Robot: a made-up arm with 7 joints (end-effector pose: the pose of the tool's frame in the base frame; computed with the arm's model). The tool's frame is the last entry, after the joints.
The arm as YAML. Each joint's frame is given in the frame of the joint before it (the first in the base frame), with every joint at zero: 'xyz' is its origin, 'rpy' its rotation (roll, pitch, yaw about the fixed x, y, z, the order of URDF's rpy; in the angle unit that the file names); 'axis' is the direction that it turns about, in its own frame. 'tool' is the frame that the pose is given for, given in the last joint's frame.
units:
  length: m
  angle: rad
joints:
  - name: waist
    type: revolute
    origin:
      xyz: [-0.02, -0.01, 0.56]
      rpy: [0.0, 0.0, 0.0]
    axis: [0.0, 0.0, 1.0]
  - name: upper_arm
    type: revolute
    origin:
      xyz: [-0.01, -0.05, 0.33]
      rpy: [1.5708, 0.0, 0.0]
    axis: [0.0, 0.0, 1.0]
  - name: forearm
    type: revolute
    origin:
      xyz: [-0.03, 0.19, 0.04]
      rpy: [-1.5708, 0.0, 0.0]
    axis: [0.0, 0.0, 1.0]
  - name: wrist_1
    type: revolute
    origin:
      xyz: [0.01, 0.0, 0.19]
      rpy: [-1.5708, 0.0, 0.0]
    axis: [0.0, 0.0, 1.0]
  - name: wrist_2
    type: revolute
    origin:
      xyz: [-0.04, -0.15, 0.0]
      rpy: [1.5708, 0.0, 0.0]
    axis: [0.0, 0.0, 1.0]
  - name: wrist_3
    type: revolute
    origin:
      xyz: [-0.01, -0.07, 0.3]
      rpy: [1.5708, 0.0, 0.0]
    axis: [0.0, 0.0, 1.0]
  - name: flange
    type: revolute
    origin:
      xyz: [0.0, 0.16, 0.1]
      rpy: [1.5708, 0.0, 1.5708]
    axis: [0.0, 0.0, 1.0]
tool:
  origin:
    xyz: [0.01, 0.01, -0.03]
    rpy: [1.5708, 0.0, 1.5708]
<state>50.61 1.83 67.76 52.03 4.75 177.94 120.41</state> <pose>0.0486 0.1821 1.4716 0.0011 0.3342 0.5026 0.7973</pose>
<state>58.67 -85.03 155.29 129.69 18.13 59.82 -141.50</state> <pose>-0.2071 0.2509 1.2958 0.2876 0.7683 -0.1167 0.5598</pose>
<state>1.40 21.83 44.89 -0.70 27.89 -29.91 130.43</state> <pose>-0.2787 -0.1482 1.8364 0.5330 0.0716 0.7982 -0.2715</pose>
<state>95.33 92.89 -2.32 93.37 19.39 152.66 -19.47</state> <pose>0.3071 -0.4078 1.1262 0.2652 0.9399 0.1715 -0.1300</pose>
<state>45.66 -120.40 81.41 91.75 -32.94 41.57 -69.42</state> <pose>-0.0334 0.6513 0.4808 0.6342 -0.1920 0.0952 0.7429</pose>
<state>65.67 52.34 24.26 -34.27 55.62 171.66 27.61</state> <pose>-0.0614 -0.6160 1.2710 0.5181 -0.5288 -0.2408 -0.6277</pose>
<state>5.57 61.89 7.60 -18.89 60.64 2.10 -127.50</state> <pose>-0.9319 -0.3211 1.2362 0.2281 -0.0056 0.9522 0.2032</pose>
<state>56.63 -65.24 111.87 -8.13 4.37 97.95 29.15</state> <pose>0.6013 0.5008 0.9842 0.2860 0.4294 0.8560 0.0318</pose>
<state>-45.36 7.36 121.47 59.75 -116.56 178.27 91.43</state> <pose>-0.2003 0.1941 1.5723 0.7716 -0.0789 -0.3382 0.5330</pose>
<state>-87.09 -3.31 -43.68 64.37 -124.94 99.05 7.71</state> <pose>-0.1378 -0.4171 1.4990 0.2606 0.8522 -0.1696 0.4208</pose>
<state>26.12 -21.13 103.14 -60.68 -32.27 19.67 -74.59</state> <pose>0.5890 -0.4590 1.2799 0.8615 0.3123 -0.1243 -0.3806</pose>
